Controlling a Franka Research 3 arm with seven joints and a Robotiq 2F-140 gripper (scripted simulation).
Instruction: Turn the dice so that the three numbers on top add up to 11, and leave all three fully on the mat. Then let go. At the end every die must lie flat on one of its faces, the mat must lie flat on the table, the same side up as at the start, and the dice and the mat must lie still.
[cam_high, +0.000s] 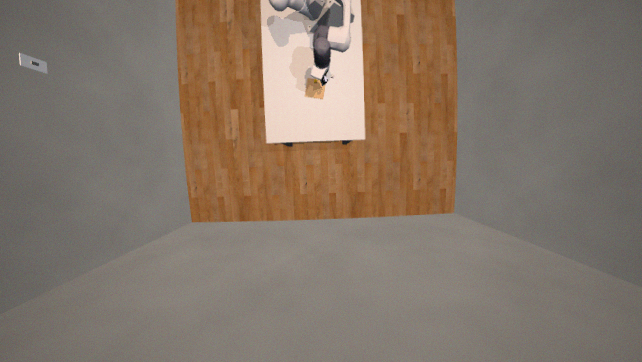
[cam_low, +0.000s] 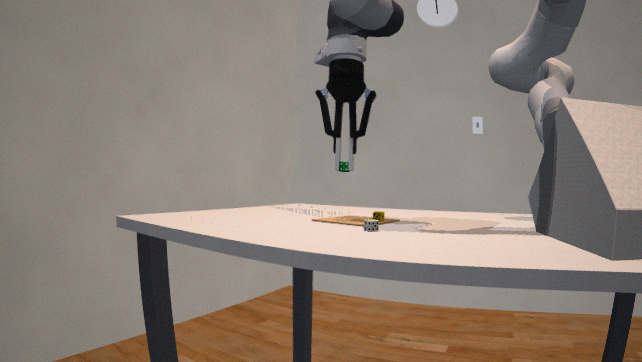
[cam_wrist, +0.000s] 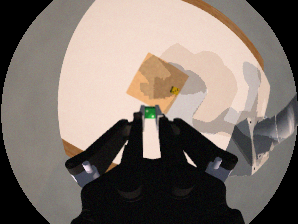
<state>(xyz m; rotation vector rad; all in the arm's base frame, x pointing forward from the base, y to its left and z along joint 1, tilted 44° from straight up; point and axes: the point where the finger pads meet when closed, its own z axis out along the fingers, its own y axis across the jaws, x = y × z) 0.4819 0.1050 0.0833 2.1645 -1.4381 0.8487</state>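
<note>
Right now the tan mat is 10 mm behind my hand, 50 mm to the right of it and 140 mm below it. Round my hand: yellow die (60 mm behind, 50 mm to the right, 130 mm below); white die (90 mm behind, 80 mm to the left, 130 mm below); green die (30 mm below).
</note>
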